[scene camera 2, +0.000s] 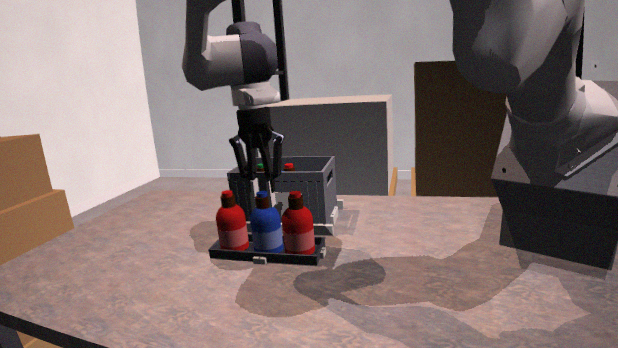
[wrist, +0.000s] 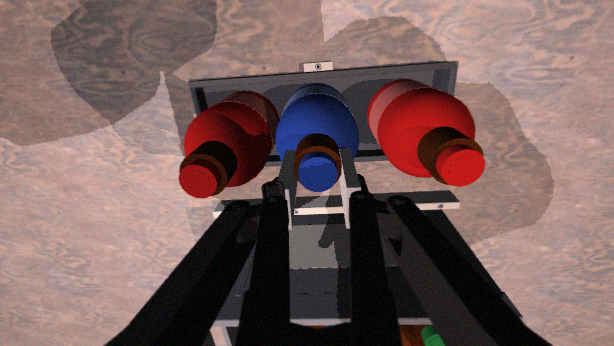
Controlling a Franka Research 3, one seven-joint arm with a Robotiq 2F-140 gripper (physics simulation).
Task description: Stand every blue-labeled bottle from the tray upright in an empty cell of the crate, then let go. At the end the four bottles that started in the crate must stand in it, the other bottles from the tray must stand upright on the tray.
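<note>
A blue-labeled bottle [scene camera 2: 267, 227] [wrist: 317, 112] with a blue cap stands upright in the middle of the black tray [scene camera 2: 235, 256] [wrist: 240, 81]. My gripper [scene camera 2: 264, 196] [wrist: 317, 165] points down and is shut on its brown neck, one pad on each side. One red bottle [scene camera 2: 298, 220] [wrist: 245, 142] and another red bottle [scene camera 2: 231, 220] [wrist: 420, 125] stand upright on either side of it. The grey crate [scene camera 2: 305, 200] [wrist: 315, 280] is behind the tray in the scene view. In it a green cap [scene camera 2: 260, 167] [wrist: 433, 336] and a red cap [scene camera 2: 288, 166] show; its cells are mostly hidden.
The crate's high walls stand close to the tray and behind the gripper in the scene view. The two red bottles stand close beside the fingers. A large grey box [scene camera 2: 345, 145] and a brown panel [scene camera 2: 450, 135] stand beyond the table. Brown boxes [scene camera 2: 30, 215] are at the left.
</note>
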